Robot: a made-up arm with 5 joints.
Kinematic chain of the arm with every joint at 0, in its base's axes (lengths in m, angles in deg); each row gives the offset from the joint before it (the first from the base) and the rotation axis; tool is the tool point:
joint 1: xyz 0 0 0.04 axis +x
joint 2: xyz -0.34 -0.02 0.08 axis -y
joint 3: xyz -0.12 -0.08 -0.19 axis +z
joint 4: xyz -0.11 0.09 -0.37 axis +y
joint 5: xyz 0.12 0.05 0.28 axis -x
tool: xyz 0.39 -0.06 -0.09
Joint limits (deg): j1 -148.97..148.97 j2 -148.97..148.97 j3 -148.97..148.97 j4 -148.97..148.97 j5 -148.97..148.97
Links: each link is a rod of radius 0.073 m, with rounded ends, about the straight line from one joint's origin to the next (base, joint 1, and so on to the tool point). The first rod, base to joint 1, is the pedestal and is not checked.
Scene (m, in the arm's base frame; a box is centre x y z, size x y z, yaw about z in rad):
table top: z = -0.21
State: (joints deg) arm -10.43 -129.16 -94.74 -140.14 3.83
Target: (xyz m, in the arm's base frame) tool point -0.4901 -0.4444 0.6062
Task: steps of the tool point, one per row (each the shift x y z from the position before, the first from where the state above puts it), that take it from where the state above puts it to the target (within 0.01 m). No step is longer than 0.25 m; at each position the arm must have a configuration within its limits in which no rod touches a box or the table.
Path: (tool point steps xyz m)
1: 0.0380 -0.0678 0.1700
2: 0.0336 -0.1260 0.1492
3: 0.0284 -0.1761 0.1066
4: 0.0227 -0.2105 0.0466
5: 0.0167 -0.2222 -0.0251
6: 0.0105 -0.2083 -0.0992

